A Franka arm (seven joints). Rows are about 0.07 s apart.
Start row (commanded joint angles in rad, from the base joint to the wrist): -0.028 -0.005 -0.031 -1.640 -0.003 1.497 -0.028
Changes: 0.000 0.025 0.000 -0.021 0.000 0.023 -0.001; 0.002 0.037 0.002 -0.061 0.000 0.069 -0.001; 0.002 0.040 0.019 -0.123 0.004 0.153 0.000; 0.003 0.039 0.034 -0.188 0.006 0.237 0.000; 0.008 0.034 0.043 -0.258 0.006 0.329 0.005; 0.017 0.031 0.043 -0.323 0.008 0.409 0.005; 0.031 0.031 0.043 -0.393 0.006 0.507 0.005; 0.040 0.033 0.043 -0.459 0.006 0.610 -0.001; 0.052 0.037 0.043 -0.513 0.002 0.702 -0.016; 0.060 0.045 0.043 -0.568 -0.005 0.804 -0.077
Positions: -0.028 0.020 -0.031 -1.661 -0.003 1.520 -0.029; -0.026 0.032 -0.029 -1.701 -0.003 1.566 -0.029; -0.026 0.035 -0.012 -1.763 0.001 1.650 -0.028; -0.025 0.034 0.003 -1.828 0.003 1.734 -0.028; -0.020 0.029 0.012 -1.898 0.003 1.826 -0.023; -0.011 0.026 0.012 -1.963 0.005 1.906 -0.023; 0.003 0.026 0.012 -2.033 0.003 2.004 -0.023; 0.012 0.028 0.012 -2.099 0.003 2.107 -0.029; 0.024 0.032 0.012 -2.153 -0.001 2.199 -0.044; 0.032 0.040 0.012 -2.208 -0.008 2.301 -0.105
